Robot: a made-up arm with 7 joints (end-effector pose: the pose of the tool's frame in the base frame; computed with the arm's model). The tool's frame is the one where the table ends.
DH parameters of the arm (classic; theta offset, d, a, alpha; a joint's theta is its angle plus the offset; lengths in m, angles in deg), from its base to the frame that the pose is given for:
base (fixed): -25.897 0 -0.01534 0
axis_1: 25.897 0.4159 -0.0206 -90
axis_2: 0 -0.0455 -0.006 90
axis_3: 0 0.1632 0.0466 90
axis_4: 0 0.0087 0.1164 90
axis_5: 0 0.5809 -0.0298 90
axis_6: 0 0.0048 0.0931 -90
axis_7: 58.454 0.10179 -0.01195 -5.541
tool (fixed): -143.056 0.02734 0 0
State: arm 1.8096 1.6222 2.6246 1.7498 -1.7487 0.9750 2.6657
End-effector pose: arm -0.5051 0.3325 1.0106 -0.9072 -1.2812 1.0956
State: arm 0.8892 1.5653 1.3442 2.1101 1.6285 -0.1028 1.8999
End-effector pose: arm -0.0211 0.7939 0.2005 -1.4229 1.5661 1.4179
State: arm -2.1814 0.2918 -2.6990 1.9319 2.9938 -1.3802 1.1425
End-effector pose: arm 0.0232 0.4628 0.8913 -1.6698 1.4273 0.2110
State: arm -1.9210 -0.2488 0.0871 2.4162 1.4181 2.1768 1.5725
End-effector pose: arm 0.0969 -0.1870 1.1510 -2.3535 0.8758 -1.2043
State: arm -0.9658 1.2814 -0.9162 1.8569 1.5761 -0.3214 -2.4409
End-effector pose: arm -0.2497 -0.7722 0.2484 1.7354 1.2149 -1.7648
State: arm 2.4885 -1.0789 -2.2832 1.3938 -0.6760 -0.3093 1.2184
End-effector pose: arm 0.7240 0.2635 0.1361 -2.2824 -0.6756 -1.3492
